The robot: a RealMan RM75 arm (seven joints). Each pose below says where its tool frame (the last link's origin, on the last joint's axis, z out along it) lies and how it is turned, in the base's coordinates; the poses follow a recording.
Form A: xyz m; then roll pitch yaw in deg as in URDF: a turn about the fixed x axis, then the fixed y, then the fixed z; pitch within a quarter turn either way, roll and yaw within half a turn.
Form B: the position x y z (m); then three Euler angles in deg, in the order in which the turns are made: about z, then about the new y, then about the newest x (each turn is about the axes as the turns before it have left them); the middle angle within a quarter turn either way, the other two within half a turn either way. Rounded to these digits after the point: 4 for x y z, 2 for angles.
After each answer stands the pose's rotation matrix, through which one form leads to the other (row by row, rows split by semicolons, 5 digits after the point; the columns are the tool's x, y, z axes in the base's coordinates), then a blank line. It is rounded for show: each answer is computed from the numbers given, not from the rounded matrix.
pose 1, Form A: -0.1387 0.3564 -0.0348 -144.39 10.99 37.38
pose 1, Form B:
-0.1387 0.3564 -0.0348 37.38 10.99 -144.39
0.78005 0.40537 -0.47665; 0.59596 -0.71342 0.36859; -0.19064 -0.57159 -0.79809

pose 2, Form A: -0.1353 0.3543 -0.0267 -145.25 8.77 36.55
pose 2, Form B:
-0.1353 0.3543 -0.0267 36.55 8.77 -145.25
0.79395 0.41950 -0.44009; 0.58856 -0.71181 0.38330; -0.15247 -0.56333 -0.81204

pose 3, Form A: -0.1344 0.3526 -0.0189 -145.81 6.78 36.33
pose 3, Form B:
-0.1344 0.3526 -0.0189 36.33 6.78 -145.81
0.79998 0.43660 -0.41158; 0.58829 -0.70569 0.39485; -0.11806 -0.55801 -0.82139

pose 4, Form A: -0.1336 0.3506 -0.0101 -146.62 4.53 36.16
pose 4, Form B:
-0.1336 0.3506 -0.0101 36.16 4.53 -146.62
0.80485 0.45762 -0.37788; 0.58820 -0.69983 0.40529; -0.07898 -0.54847 -0.83243

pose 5, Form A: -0.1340 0.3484 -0.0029 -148.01 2.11 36.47
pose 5, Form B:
-0.1340 0.3484 -0.0029 36.47 2.11 -148.01
0.80362 0.48845 -0.34001; 0.59400 -0.69364 0.40746; -0.03682 -0.52941 -0.84757

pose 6, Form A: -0.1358 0.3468 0.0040 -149.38 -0.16 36.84
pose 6, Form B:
-0.1358 0.3468 0.0040 36.84 -0.16 -149.38
0.80031 0.51712 -0.30347; 0.59958 -0.68787 0.40907; 0.00279 -0.50934 -0.86056

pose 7, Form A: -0.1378 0.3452 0.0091 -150.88 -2.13 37.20
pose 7, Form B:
-0.1378 0.3452 0.0091 37.20 -2.13 -150.88
0.79598 0.54259 -0.26836; 0.60418 -0.68492 0.40725; 0.03717 -0.48630 -0.87300

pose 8, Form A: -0.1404 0.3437 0.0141 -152.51 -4.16 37.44
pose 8, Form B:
-0.1404 0.3437 0.0141 37.44 -4.16 -152.51
0.79190 0.56588 -0.22952; 0.60633 -0.68399 0.40562; 0.07254 -0.46038 -0.88475

